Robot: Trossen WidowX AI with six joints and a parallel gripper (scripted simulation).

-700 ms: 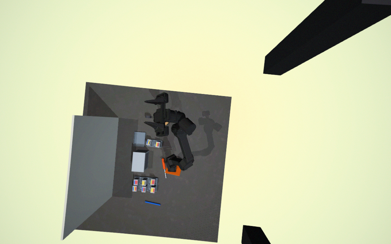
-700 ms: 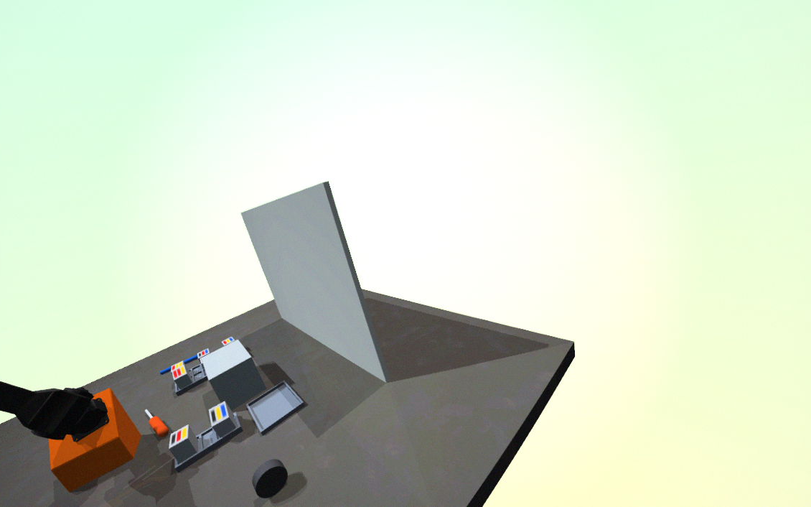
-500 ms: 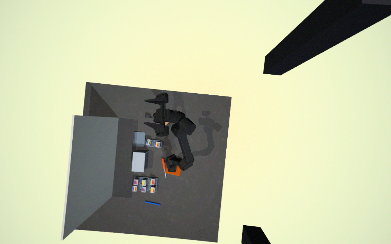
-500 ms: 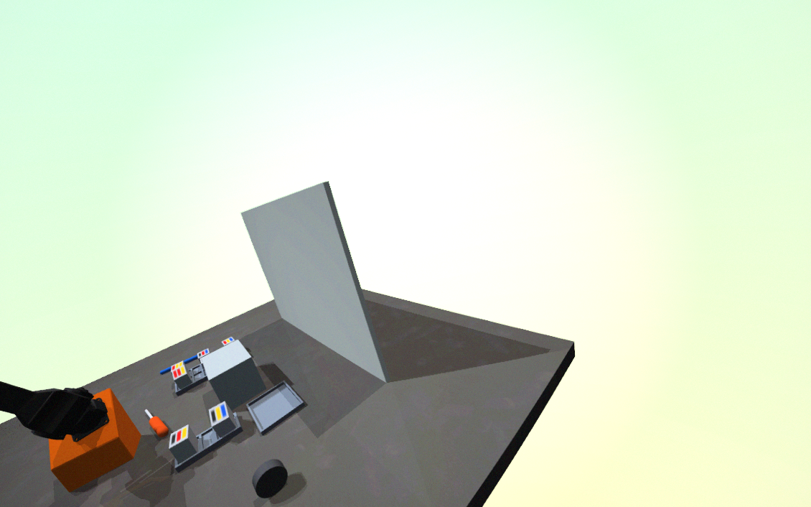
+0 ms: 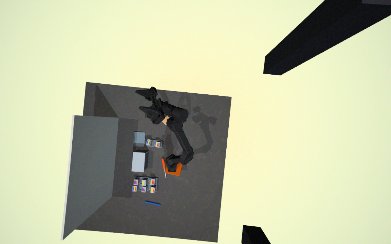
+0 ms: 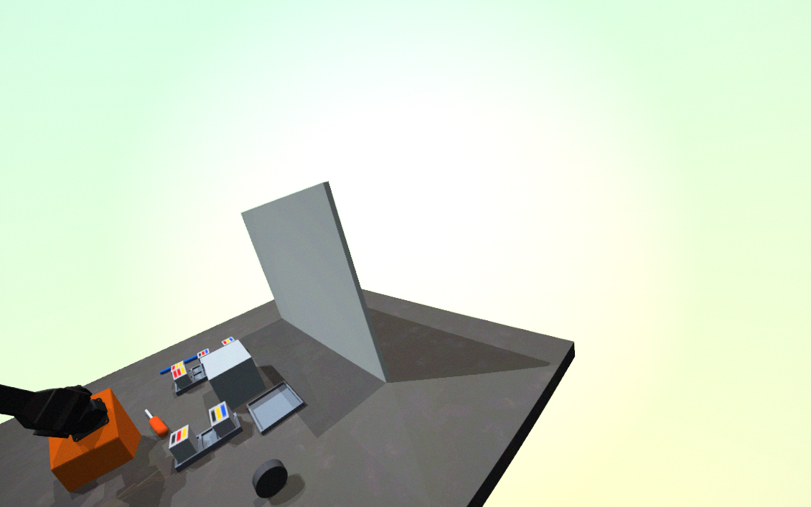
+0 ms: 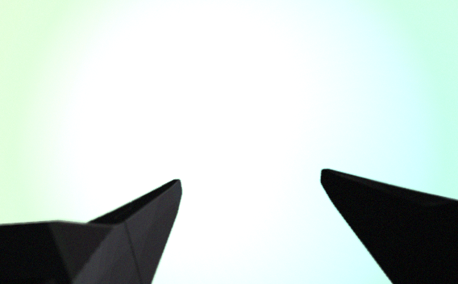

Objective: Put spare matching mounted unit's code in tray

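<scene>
My gripper tip is now 640 mm to the right of the grey spare, 630 mm above it and 200 mm short of it. From my gripper tip the other things lie so: shallow grey tray (670 mm below, 280 mm to the left, 230 mm ahead); then black puck (650 mm below, 170 mm ahead, 70 mm to the left); then tan block (660 mm below, 80 mm to the left).
</scene>
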